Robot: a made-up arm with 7 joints. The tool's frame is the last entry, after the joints. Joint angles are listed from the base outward. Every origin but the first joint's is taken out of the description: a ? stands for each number. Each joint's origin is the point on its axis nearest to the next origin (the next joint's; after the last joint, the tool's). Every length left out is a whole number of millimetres.
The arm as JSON. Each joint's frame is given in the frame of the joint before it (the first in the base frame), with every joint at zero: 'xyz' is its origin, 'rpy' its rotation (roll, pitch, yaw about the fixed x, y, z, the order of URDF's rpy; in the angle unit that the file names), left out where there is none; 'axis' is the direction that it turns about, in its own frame. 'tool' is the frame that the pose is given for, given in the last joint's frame.
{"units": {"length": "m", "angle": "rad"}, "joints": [
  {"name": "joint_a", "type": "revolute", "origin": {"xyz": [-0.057, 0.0, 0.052]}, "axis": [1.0, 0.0, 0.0]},
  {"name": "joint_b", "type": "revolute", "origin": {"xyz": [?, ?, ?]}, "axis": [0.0, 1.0, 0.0]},
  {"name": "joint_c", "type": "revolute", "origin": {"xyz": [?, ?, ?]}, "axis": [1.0, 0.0, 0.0]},
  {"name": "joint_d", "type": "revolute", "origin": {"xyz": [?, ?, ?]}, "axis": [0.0, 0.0, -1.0]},
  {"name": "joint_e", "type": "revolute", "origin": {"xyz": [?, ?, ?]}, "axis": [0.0, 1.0, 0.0]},
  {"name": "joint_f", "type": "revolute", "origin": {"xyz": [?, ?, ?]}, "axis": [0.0, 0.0, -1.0]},
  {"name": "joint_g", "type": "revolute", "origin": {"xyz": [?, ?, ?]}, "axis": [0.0, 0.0, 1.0]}
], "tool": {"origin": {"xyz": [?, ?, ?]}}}
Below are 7 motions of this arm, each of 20 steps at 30 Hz.
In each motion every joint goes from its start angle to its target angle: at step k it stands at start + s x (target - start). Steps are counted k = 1, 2, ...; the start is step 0. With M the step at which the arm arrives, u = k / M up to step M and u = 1 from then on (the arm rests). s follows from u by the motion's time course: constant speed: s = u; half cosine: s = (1 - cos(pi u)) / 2; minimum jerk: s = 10 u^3 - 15 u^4 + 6 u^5.
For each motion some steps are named. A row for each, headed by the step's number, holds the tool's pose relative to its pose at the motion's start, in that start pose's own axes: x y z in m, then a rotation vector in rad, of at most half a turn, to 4 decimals.
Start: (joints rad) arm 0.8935 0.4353 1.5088 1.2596 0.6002 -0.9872 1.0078
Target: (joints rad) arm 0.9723 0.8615 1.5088 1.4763 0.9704 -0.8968 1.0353
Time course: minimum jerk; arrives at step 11
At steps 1, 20:
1: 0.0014 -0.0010 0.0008 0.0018 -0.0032 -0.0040
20: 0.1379 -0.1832 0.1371 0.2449 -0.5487 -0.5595

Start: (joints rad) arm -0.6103 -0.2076 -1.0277 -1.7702 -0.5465 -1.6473 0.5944
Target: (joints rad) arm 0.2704 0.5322 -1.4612 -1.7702 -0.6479 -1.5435 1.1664
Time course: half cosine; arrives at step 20
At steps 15, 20:
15: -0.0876 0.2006 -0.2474 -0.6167 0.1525 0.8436
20: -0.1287 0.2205 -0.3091 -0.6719 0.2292 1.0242

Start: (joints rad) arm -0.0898 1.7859 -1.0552 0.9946 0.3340 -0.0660 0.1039
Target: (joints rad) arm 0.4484 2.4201 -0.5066 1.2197 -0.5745 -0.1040 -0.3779
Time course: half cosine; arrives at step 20
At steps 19, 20:
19: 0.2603 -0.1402 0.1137 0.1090 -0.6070 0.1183
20: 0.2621 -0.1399 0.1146 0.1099 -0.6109 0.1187

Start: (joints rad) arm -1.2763 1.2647 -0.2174 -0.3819 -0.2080 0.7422 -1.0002
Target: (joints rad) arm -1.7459 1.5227 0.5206 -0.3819 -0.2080 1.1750 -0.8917
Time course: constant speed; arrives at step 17
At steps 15, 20:
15: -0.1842 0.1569 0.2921 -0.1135 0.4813 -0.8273
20: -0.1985 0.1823 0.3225 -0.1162 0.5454 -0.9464

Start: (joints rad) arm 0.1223 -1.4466 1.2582 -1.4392 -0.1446 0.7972 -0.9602
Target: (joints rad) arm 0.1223 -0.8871 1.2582 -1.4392 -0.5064 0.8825 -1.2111
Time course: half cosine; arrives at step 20
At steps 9, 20:
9: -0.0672 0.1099 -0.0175 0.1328 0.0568 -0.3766
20: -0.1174 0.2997 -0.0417 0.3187 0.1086 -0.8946

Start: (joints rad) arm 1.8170 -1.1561 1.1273 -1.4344 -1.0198 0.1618 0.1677
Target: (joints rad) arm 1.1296 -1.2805 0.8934 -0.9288 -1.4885 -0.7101 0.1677
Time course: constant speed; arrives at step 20
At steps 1, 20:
1: 0.0143 -0.0135 0.0007 0.0061 0.0054 0.0220
20: 0.2317 -0.2965 -0.0844 0.1042 0.1095 0.6033

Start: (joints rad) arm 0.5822 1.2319 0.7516 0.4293 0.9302 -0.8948 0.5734
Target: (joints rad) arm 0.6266 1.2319 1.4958 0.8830 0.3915 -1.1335 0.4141
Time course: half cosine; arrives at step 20
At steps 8, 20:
8: -0.0700 0.0083 0.0590 -0.0245 -0.2619 0.0954
20: -0.1962 -0.0319 0.1619 0.0258 -0.7054 0.1070

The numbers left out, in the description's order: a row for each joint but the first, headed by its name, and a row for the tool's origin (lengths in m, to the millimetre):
joint_b: 0.0 -0.413 0.022
joint_c: -0.298 0.0 0.078
joint_d: 0.0 0.089 0.158
joint_e: -0.105 0.12 0.0
joint_f: -0.094 0.0 0.082
joint_g: -0.149 0.055 0.0
tool: 0.076 -0.088 0.0

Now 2 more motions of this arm.
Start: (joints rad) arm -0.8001 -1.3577 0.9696 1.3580 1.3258 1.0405 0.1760
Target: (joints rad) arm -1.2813 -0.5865 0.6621 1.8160 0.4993 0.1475 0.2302
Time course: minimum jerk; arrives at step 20
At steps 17, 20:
17: -0.2868 0.5256 -0.2007 0.5254 -1.0967 -0.3287
20: -0.2839 0.5429 -0.2055 0.5132 -1.1385 -0.3450

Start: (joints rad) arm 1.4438 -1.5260 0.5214 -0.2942 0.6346 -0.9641 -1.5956
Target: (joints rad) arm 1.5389 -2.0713 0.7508 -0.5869 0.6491 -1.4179 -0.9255
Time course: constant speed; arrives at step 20
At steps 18, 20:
18: 0.1752 0.0184 -0.2466 -0.2547 -0.5484 1.3544
20: 0.1880 0.0268 -0.2677 -0.3348 -0.5998 1.4937

